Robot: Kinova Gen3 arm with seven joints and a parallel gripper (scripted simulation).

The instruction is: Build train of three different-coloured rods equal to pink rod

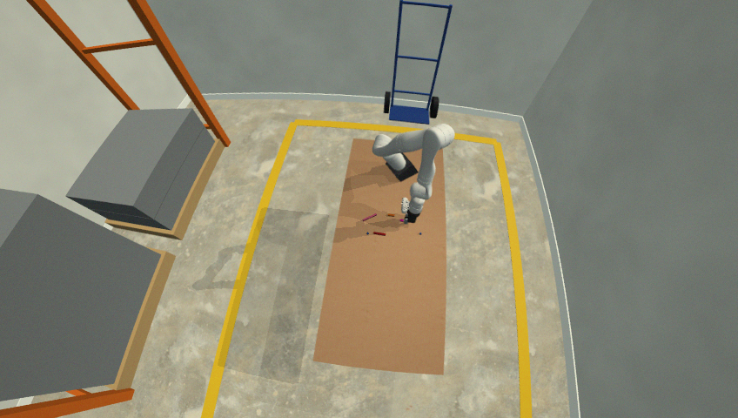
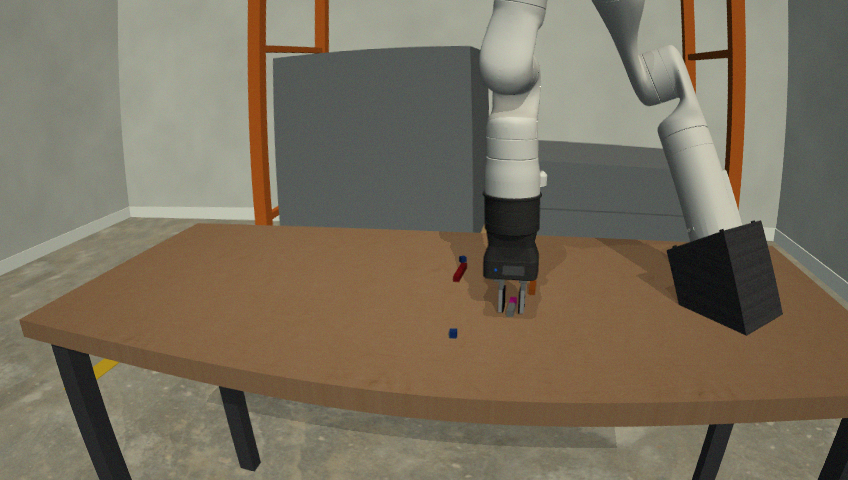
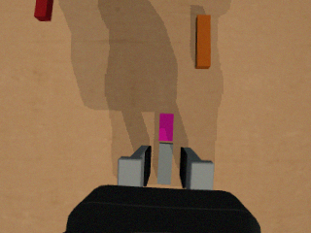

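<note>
The grey rod lies 2 cm below my hand. The rest, counted from my hand: red rod (15 cm to the right, 9 cm ahead, 2 cm below); orange rod (9 cm to the right, 3 cm behind, 2 cm below); magenta rod (3 cm to the right, 2 cm below).
</note>
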